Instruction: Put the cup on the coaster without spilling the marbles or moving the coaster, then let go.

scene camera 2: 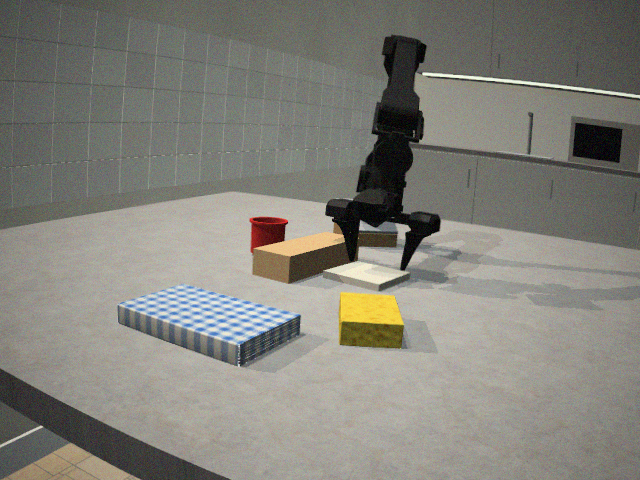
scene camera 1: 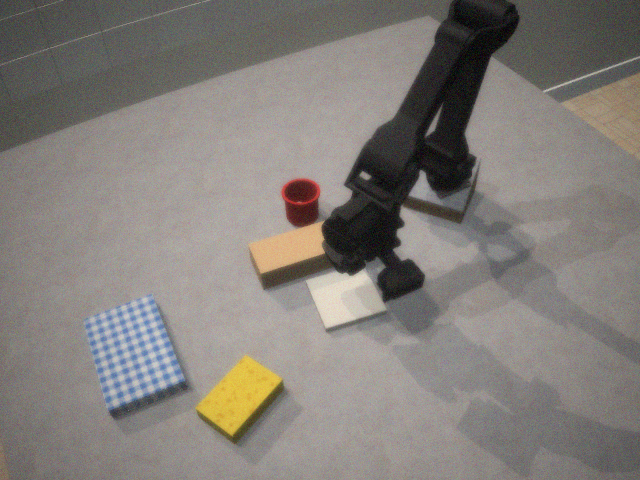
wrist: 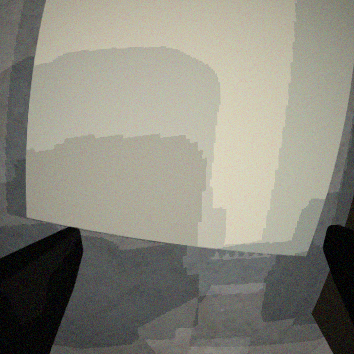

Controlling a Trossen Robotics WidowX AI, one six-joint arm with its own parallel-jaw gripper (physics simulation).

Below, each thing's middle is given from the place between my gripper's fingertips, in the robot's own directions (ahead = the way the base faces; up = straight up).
My gripper is now 5 cm short of the pale square coaster (scene camera 1: 341,300) and 2 cm to the right of it. From my hand the other things lie so: red cup (scene camera 1: 303,214) (19 cm to the right, 7 cm ahead, 2 cm above); long wooden block (scene camera 2: 289,261) (9 cm to the right, 7 cm ahead, 1 cm above); yellow sponge (scene camera 1: 243,395) (25 cm ahead, 16 cm to the left, 1 cm above).
